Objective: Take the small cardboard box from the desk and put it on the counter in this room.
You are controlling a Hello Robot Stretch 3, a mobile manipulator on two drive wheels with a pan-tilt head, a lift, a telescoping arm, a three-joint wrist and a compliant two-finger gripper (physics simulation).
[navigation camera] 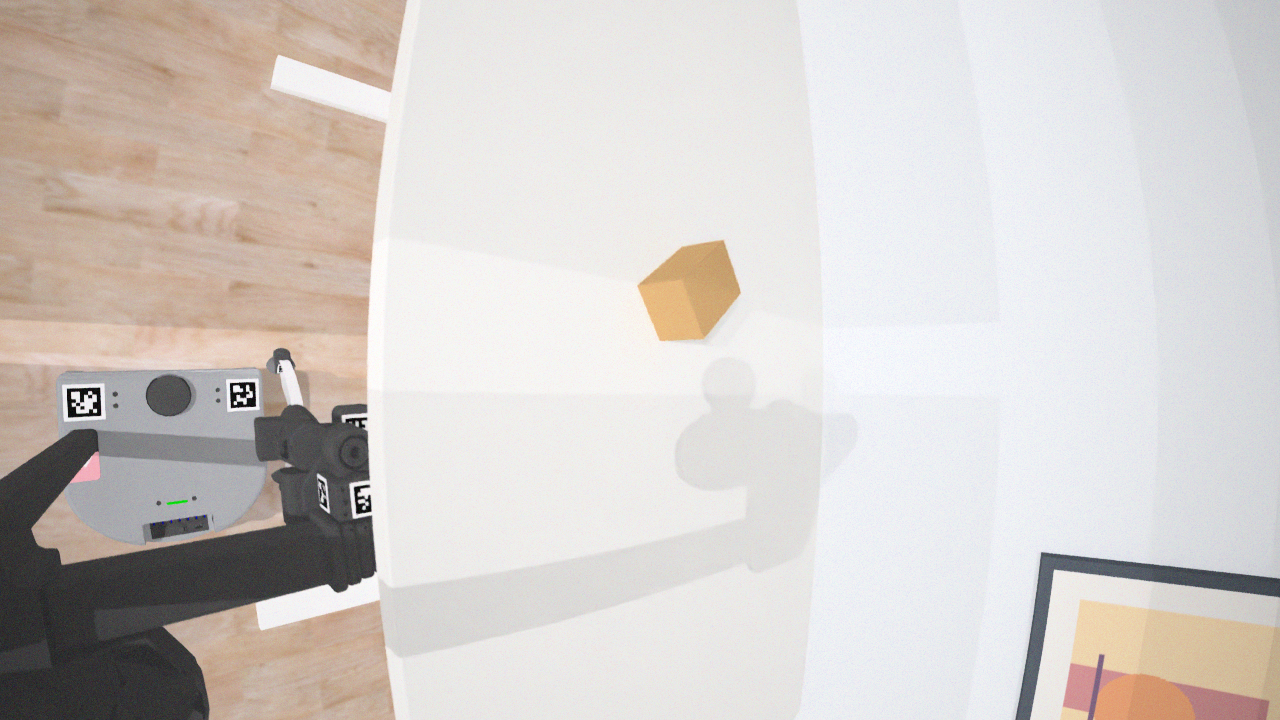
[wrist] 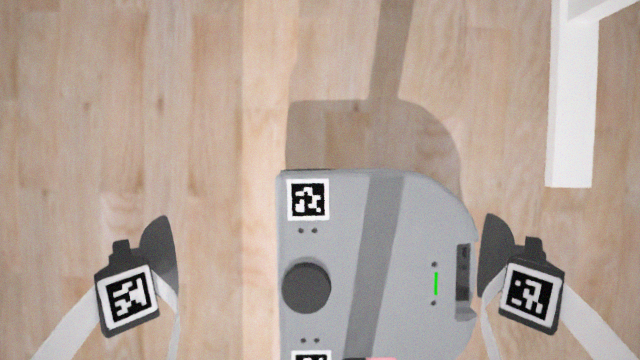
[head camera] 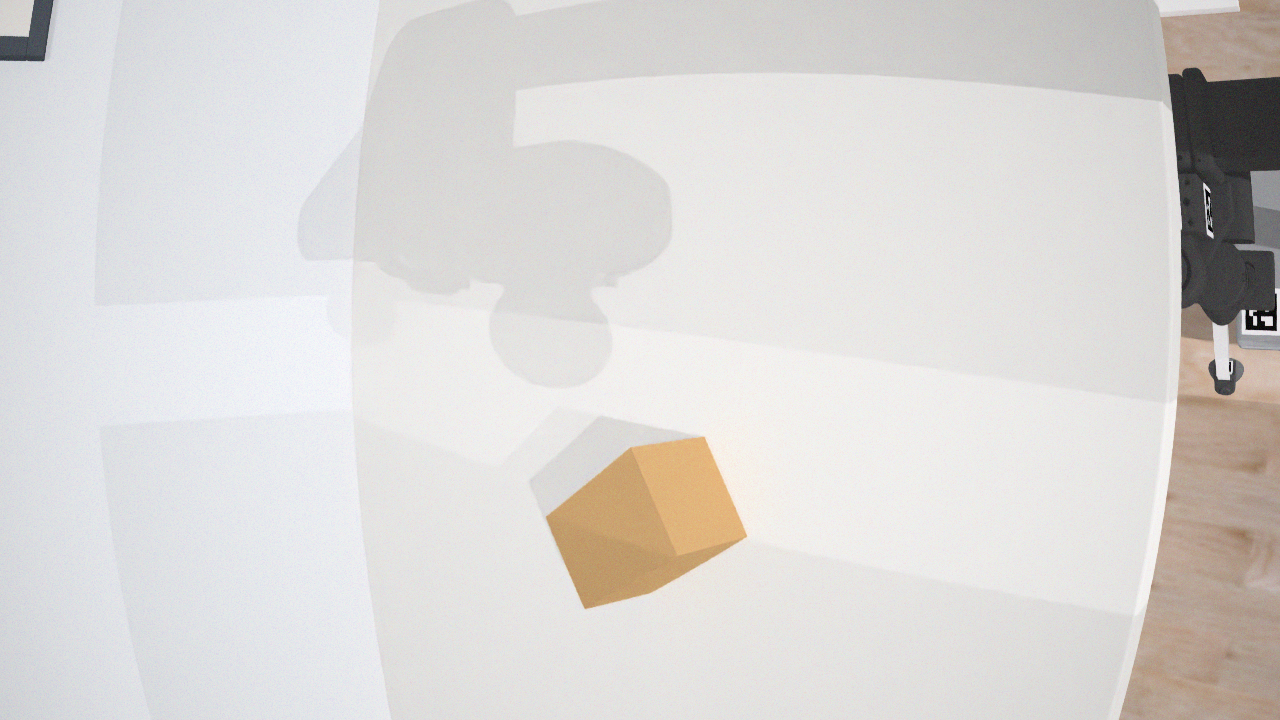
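Note:
The small cardboard box (head camera: 646, 523) (navigation camera: 689, 291) stands on the white desk (head camera: 850, 223) (navigation camera: 510, 340), turned at an angle, nearer the wall side than the front edge. My gripper (wrist: 326, 244) is open and empty in the wrist view, its fingertips wide apart, pointing down over the floor and my base. In the head and navigation views the wrist is beside the desk's front edge, well apart from the box, and one finger shows while the rest is hidden. The counter does not show in these views.
My grey base (navigation camera: 170, 456) (wrist: 410, 225) stands on the wood floor (navigation camera: 161, 179) (wrist: 125, 125) in front of the desk. A white desk leg (wrist: 572, 110) is at the right in the wrist view. A framed picture (navigation camera: 1029, 626) hangs on the wall (navigation camera: 913, 358) behind the desk.

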